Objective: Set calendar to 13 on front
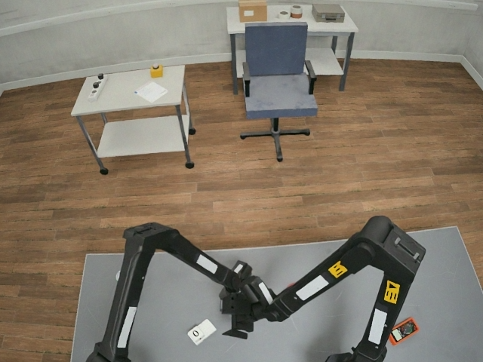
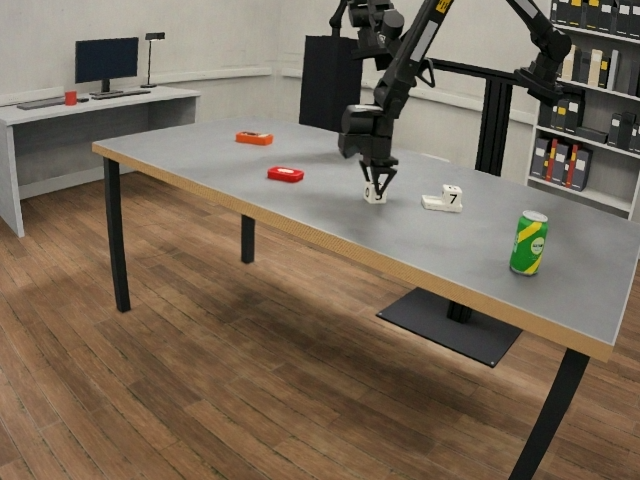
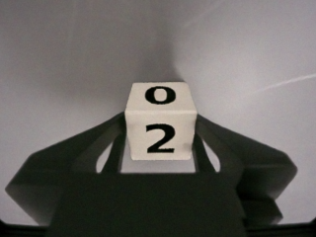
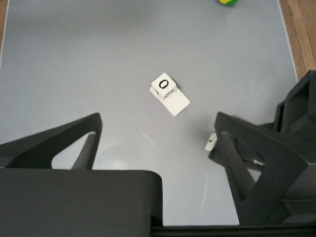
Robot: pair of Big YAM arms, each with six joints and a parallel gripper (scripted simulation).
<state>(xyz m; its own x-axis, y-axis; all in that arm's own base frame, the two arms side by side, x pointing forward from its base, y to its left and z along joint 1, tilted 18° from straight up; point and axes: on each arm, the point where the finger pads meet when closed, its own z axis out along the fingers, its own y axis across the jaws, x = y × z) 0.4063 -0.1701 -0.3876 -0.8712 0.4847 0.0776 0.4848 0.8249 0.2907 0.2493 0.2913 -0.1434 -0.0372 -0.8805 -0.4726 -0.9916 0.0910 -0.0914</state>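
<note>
The white calendar tray is 120 mm behind my left hand, 140 mm to the left of it and 20 mm below it. The rest, counted from my left hand: red box 30 mm ahead, 280 mm to the right, 20 mm below.
</note>
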